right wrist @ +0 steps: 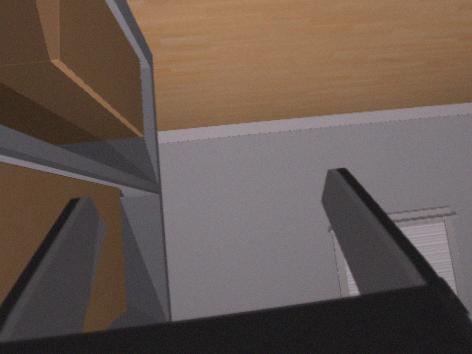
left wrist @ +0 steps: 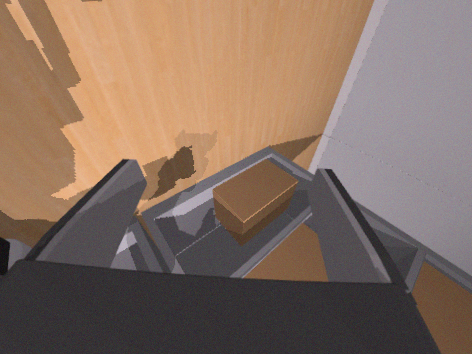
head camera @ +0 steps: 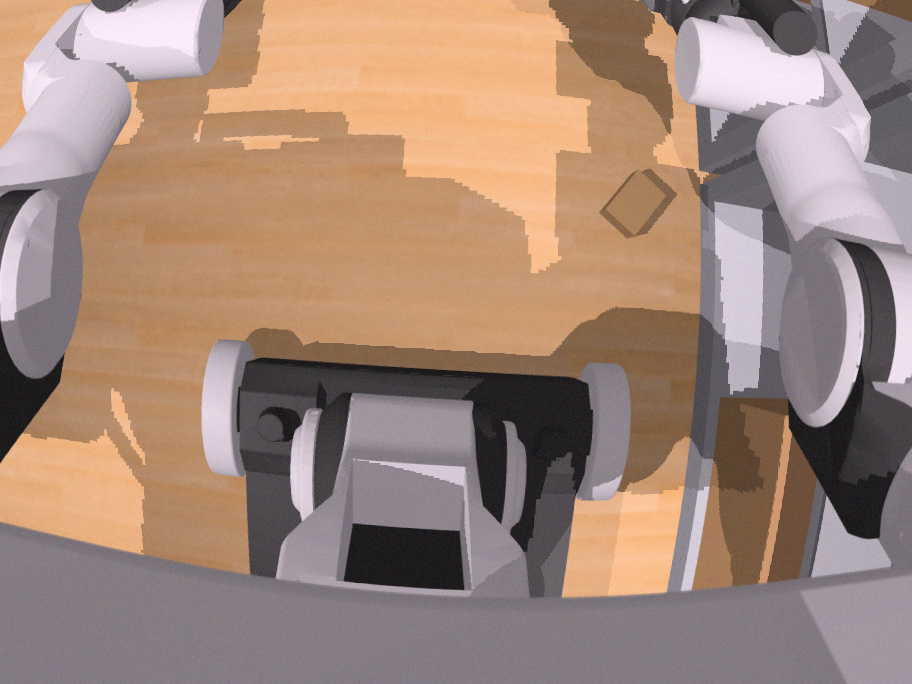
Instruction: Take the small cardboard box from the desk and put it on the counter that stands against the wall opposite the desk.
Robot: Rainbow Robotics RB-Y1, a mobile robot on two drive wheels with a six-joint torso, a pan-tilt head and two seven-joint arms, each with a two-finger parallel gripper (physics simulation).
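Frame: origin at the robot's base, x ahead, y left, z up, level; millimetres.
Seen in the pictures: left gripper, between the fingertips: (left wrist: 226, 175); right gripper, between the fingertips: (right wrist: 213, 198).
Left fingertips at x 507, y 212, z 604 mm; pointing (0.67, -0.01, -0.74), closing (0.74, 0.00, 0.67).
Pixels of each thing's middle, then the offset from my left fingertips to it. Level surfaces: height alone.
- brown box, middle of its body: (right wrist: 55, 65) (left wrist: 254, 199) 515 mm ahead, 820 mm right, 393 mm down
- small brown box shape, middle of its body: (head camera: 632, 203) 162 mm back, 530 mm right, 579 mm down
- wooden floor, height of its surface: 604 mm down
A brown box (left wrist: 254, 196) rests on grey-framed furniture (head camera: 707, 294) (left wrist: 225, 175) (right wrist: 152, 125), seen past the left fingertips in the left wrist view. A small brown box shape (head camera: 637, 203) lies on the floor in the head view. I cannot tell which is the task's box, nor whether the furniture is the desk or the counter. My left gripper (left wrist: 226, 175) is open, with nothing between its fingers; the brown box is beyond them. My right gripper (right wrist: 213, 198) is open and empty beside the furniture's end. Neither gripper's fingers show in the head view.
The grey-framed furniture, with brown panels, runs along the right of the head view, under the right arm. My wheeled base (head camera: 442, 379) stands on the wooden floor (head camera: 331, 242). A grey wall (left wrist: 415, 125) (right wrist: 240, 225) rises beyond the furniture, with a window-like panel (right wrist: 427, 242) in the right wrist view.
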